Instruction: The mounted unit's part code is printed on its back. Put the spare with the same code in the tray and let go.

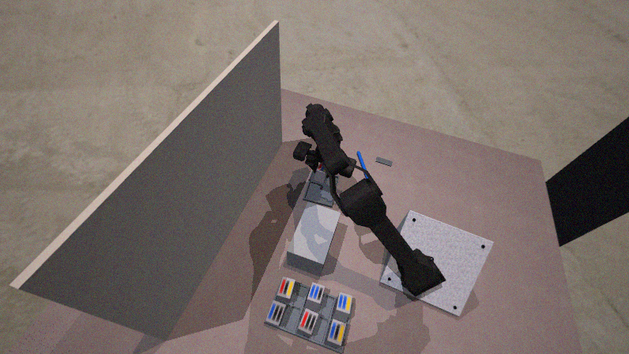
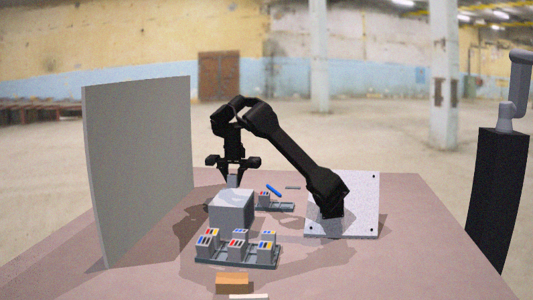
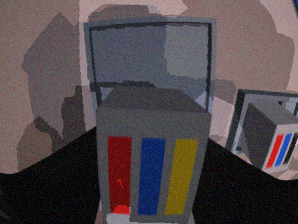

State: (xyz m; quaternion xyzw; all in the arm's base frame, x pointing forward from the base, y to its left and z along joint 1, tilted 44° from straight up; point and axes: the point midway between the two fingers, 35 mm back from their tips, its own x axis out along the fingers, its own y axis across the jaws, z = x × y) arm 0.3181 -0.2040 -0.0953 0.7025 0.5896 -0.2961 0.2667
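The grey tray lies 60 mm below my gripper tip, 10 mm to the left of it and 10 mm behind it. The rest, counted from my gripper tip: grey spare block (30 mm above); grey mounted unit (220 mm to the left, 30 mm behind, 20 mm below); small grey bar (200 mm behind, 190 mm to the right, 60 mm below).
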